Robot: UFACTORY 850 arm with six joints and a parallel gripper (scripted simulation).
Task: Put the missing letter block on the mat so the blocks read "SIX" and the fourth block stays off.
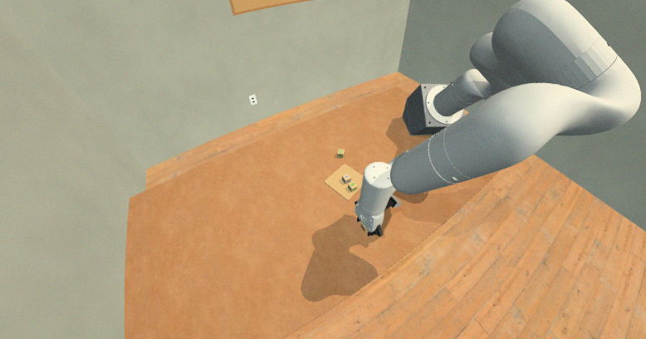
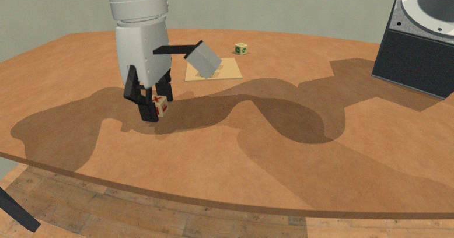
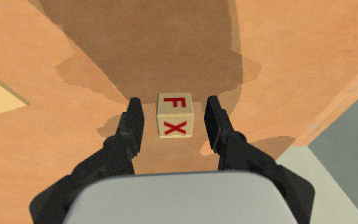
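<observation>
My hand is 210 mm to the left of the mat, 80 mm past it and 20 mm above it.
</observation>
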